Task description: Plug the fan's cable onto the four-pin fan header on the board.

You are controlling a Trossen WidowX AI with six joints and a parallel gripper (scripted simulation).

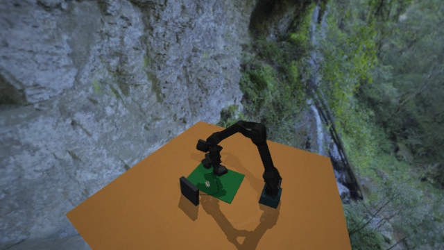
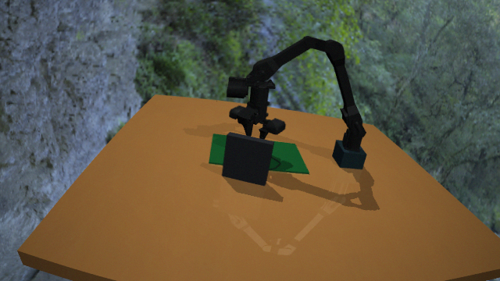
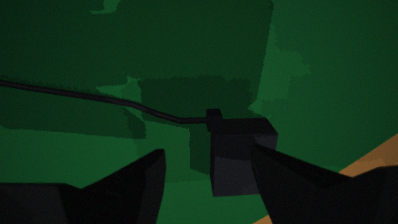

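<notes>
Right now my gripper tip is 2 cm to the left of the black plug, 1 cm short of it and 1 cm above it. Also, from my gripper tip: white four-pin fan header: 10 cm to the left, 2 cm below, 1 cm behind; then black fan: 23 cm to the left, 4 cm above; then green board: 4 cm to the left, 3 cm below, 2 cm behind.
</notes>
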